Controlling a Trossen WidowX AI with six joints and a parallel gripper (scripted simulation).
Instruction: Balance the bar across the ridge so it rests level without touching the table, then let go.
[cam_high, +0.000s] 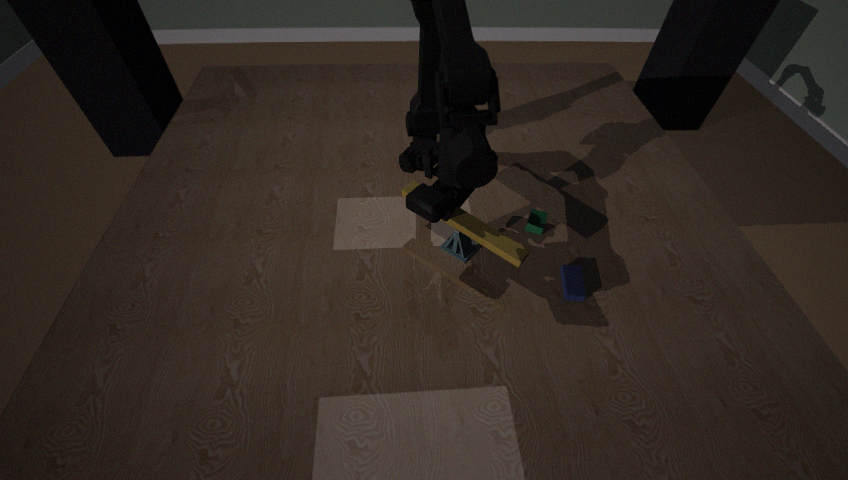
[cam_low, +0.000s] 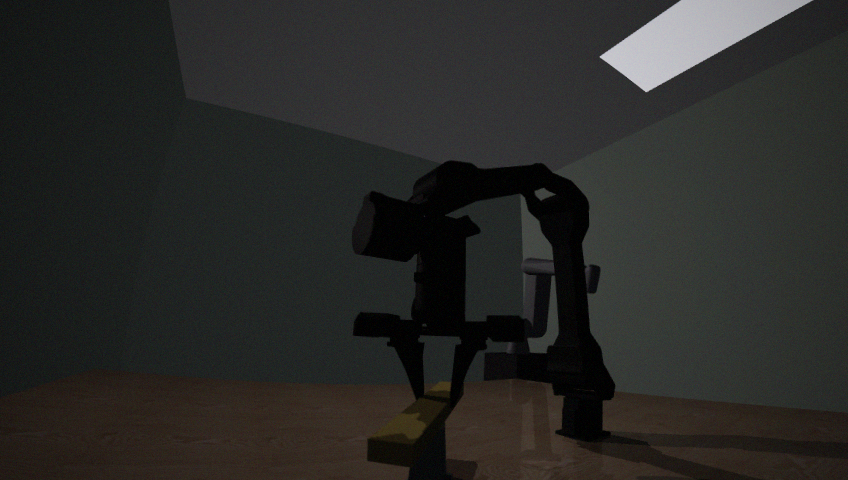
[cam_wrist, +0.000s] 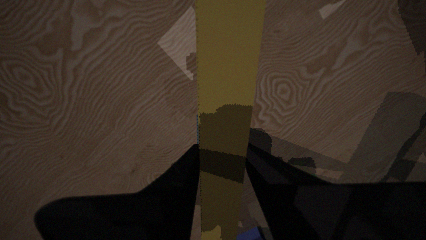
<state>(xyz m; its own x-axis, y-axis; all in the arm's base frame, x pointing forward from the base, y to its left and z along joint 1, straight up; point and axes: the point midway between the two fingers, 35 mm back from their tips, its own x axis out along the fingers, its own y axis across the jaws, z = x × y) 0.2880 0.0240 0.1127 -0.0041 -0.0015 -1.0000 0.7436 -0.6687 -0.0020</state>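
My gripper tip is now 20 mm to the right of the yellow bar and 20 mm short of it. Round my gripper tip: blue block (220 mm to the left, 110 mm ahead, 70 mm below); green block (180 mm to the left, 60 mm below, 30 mm behind).
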